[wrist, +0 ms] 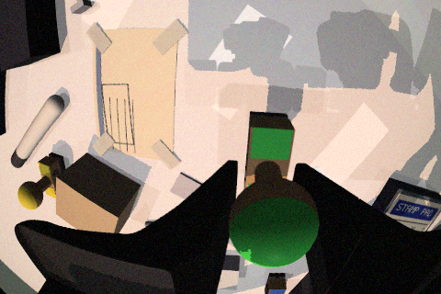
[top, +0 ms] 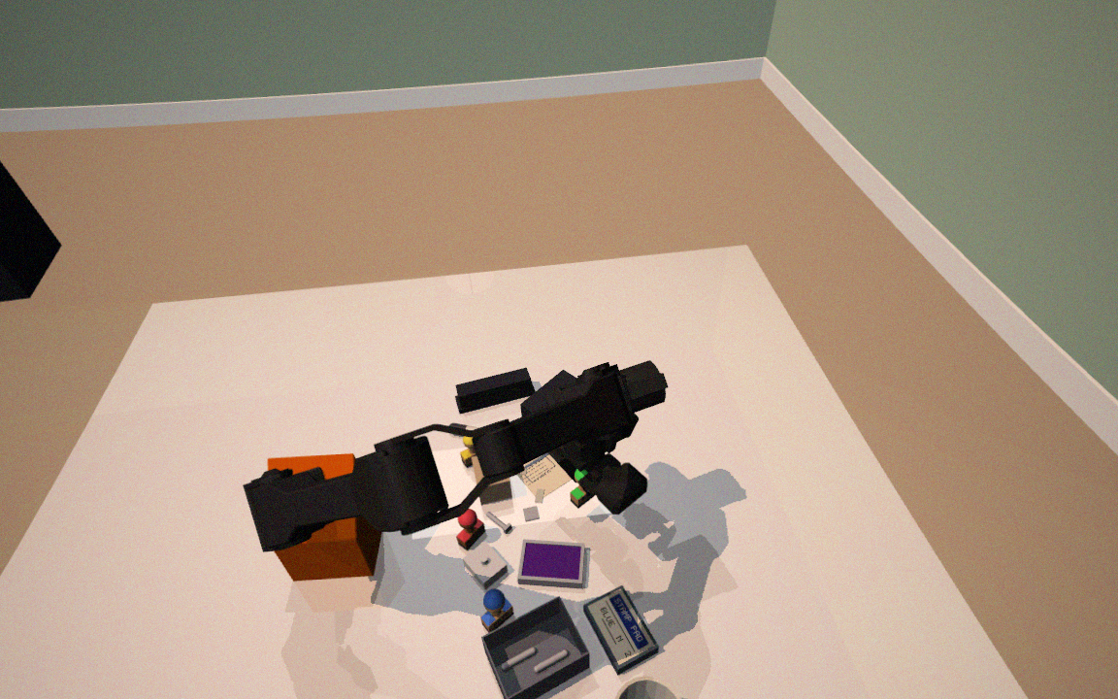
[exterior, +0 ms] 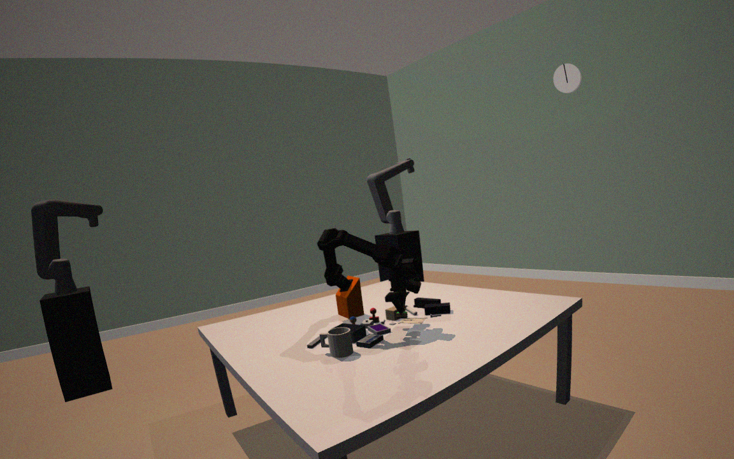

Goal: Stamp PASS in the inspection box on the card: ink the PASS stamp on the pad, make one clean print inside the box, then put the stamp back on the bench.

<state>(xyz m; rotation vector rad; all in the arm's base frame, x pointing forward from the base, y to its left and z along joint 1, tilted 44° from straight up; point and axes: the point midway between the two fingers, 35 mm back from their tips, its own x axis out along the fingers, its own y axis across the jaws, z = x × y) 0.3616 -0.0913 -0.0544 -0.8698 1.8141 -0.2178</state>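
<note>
Right now the purple ink pad is 7 cm behind my gripper tip, 7 cm to the right of it and 6 cm below it. Also, from my gripper tip: tan block: 13 cm behind, 8 cm to the left, 5 cm below; then green-knobbed PASS stamp: right at my gripper tip; then tan card: 3 cm behind, 9 cm to the left, 7 cm below.
</note>
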